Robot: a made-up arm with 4 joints.
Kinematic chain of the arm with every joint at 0, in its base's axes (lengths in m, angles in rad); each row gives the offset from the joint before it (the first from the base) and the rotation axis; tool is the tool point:
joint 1: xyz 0 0 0.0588 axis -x
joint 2: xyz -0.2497 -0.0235 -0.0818 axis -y
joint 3: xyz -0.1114 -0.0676 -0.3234 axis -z
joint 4: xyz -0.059 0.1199 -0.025 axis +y
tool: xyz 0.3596 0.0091 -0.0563
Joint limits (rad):
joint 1: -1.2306..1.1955
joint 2: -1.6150..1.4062
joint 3: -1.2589..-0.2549
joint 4: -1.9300..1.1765
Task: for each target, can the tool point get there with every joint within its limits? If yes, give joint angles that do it. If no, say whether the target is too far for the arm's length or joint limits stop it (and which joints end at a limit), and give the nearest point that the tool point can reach.
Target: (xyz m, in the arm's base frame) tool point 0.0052 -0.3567 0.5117
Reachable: no: joint limits stop it (at a limit: joint 2, joint 3, joint 4) | nearest point -0.2295 -0.1621 0.2647 | short by 0.392 m
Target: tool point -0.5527 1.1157 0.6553
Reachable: no: too far | nearest point -0.4395 0.6020 0.0671 | short by 0.789 m
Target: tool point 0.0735 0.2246 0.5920
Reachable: no: joint limits stop it (at a limit: joint 1, joint 2) | nearest point 0.0730 0.2135 0.2210 | short by 0.371 m
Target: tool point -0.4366 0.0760 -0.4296
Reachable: yes | joints 0.2527 -0.5688 -0.6697 0.0263
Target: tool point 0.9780 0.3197 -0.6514
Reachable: no: too far | nearest point 0.3919 0.1831 -0.3480 | short by 0.674 m
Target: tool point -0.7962 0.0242 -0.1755
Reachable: yes | joints 0.7366 -1.3617 -0.8212 0.4324
